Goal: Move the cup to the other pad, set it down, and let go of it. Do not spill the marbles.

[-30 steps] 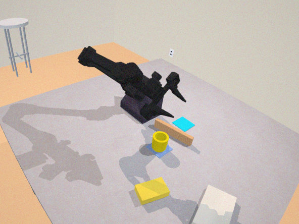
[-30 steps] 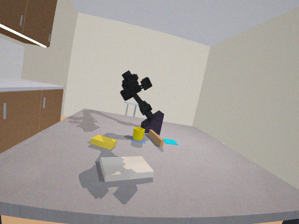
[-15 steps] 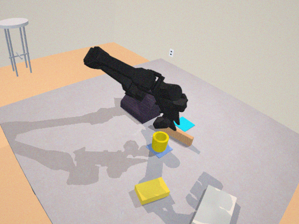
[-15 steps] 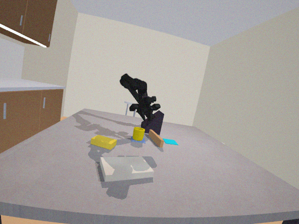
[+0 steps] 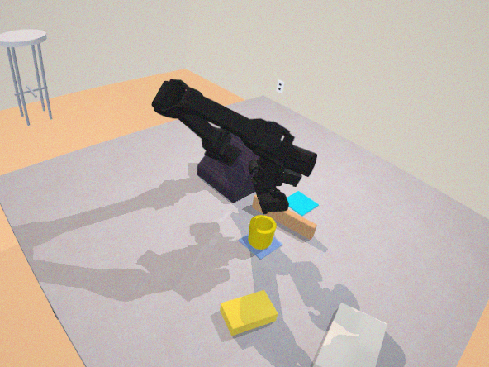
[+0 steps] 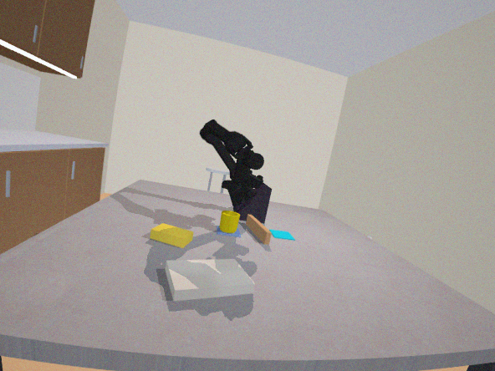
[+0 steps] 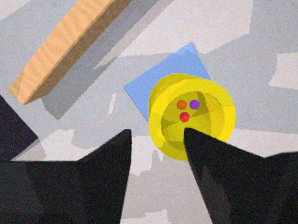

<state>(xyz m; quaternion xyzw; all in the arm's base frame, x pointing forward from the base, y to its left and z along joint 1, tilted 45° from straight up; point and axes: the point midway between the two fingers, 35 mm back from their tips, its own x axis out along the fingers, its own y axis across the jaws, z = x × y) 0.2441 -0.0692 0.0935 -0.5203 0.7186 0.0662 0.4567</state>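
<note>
The yellow cup is 20 mm ahead of my gripper tip, 20 mm to the right of it and 60 mm below it. The rest, counted from my gripper tip: purple marble (40 mm ahead, 30 mm to the right, 80 mm below); then wooden block (10 mm ahead, 100 mm to the left, 80 mm below); then light blue pad (20 mm ahead, 20 mm to the right, 110 mm below).
</note>
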